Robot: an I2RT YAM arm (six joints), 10 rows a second.
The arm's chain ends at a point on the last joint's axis. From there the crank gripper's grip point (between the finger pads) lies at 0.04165 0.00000 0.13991 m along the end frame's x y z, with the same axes.
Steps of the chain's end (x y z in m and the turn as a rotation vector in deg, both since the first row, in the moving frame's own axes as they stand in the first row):
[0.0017 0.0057 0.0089 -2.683 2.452 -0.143]
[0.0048 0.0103 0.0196 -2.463 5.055 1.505]
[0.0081 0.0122 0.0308 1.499 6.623 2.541]
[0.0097 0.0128 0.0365 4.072 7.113 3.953]
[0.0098 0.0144 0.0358 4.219 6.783 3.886]
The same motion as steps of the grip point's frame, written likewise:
[0.0077 0.0121 0.0068 -2.683 2.452 -0.143]
[0.0169 0.0175 0.0152 -2.463 5.055 1.505]
[0.0240 0.0108 0.0250 1.499 6.623 2.541]
[0.0269 0.0065 0.0300 4.072 7.113 3.953]
[0.0263 0.0077 0.0296 4.219 6.783 3.886]

